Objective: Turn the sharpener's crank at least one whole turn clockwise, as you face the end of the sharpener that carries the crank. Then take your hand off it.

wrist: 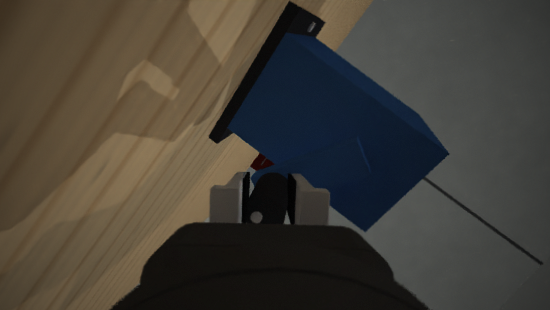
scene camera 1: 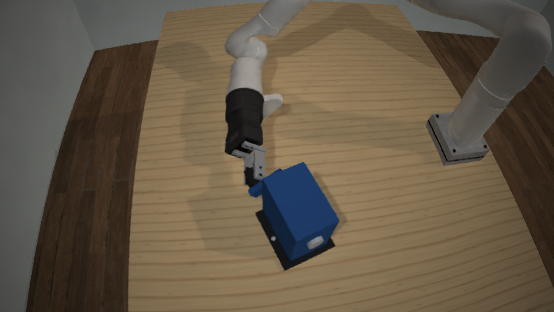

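Pixels of known places: gripper, between the fingertips: (wrist: 268,190) (scene camera 1: 254,183); arm's base, origin of its link: (scene camera 1: 461,132).
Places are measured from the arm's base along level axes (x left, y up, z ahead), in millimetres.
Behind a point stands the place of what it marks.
Note:
The blue sharpener (scene camera 1: 300,205) @(x 81, y 81, z 468 mm) (wrist: 330,105) @(x 11, y 8, z 454 mm) stands on its black base (scene camera 1: 274,246) @(x 97, y -39, z 511 mm) (wrist: 252,75) @(x 14, y -43, z 469 mm) on the table. The blue crank arm (scene camera 1: 256,190) (wrist: 320,162) sticks out at the sharpener's far end in the scene view, toward the left. In the wrist view it runs from the end face down to the black crank knob (wrist: 269,197) @(x -40, y 11, z 506 mm). My gripper (scene camera 1: 254,175) @(x -14, y 9, z 514 mm) (wrist: 268,190) @(x -14, y 9, z 514 mm) is shut on that knob, with one finger on each side of it. In the scene view the knob is mostly hidden by the fingers.
The wooden table (scene camera 1: 375,200) @(x 69, y -47, z 284 mm) (wrist: 100,100) @(x -107, y -47, z 484 mm) bears the sharpener. The robot's base (scene camera 1: 462,152) @(x 50, y -1, z 38 mm) is bolted at the table's right side. A small part of a red object (wrist: 261,162) shows behind the crank in the wrist view. A grey wall (wrist: 475,75) lies beyond.

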